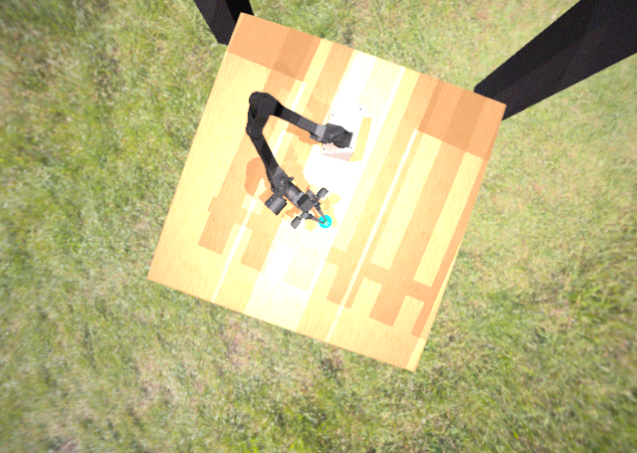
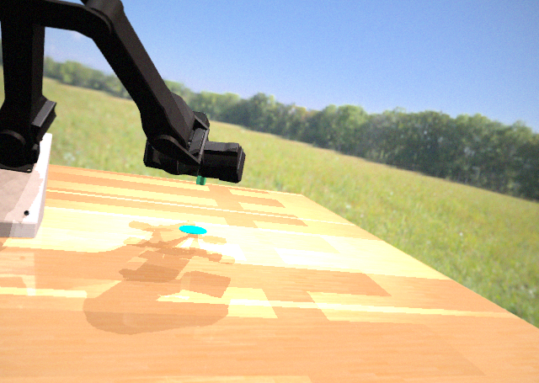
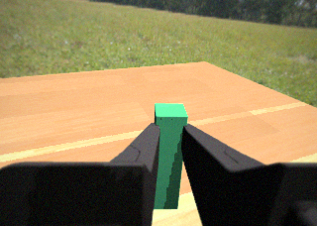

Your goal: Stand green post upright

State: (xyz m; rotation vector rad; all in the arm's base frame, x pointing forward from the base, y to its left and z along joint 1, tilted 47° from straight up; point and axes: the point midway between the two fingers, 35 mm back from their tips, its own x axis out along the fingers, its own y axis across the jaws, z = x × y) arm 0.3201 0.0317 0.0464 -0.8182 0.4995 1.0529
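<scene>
Right now my gripper tip is 150 mm above the cyan circle. Also, from my gripper tip: green post: 20 mm below.
</scene>
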